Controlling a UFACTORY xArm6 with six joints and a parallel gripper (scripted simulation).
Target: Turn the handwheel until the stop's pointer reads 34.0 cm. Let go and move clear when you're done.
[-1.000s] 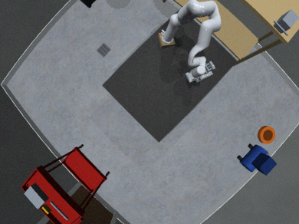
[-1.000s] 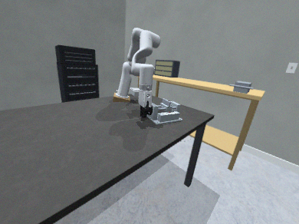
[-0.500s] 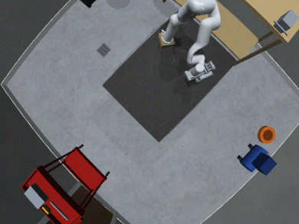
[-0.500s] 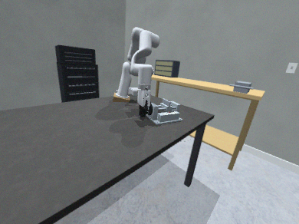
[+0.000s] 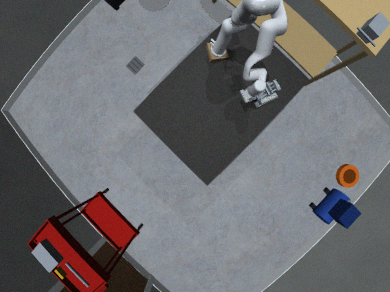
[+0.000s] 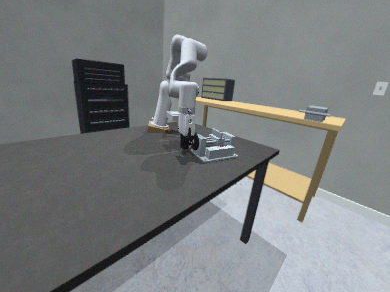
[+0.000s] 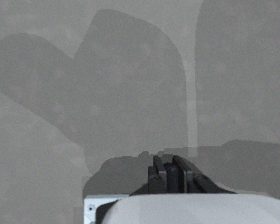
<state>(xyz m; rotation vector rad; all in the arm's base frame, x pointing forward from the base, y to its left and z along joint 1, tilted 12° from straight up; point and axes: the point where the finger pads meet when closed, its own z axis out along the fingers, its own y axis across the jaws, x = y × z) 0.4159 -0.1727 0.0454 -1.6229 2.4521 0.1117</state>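
Right now the handwheel is 10 mm ahead of my hand and 20 mm to the left of it. Round my hand: upright knob 10 mm to the left; then sliding stop 90 mm ahead, 140 mm to the left, 30 mm above.
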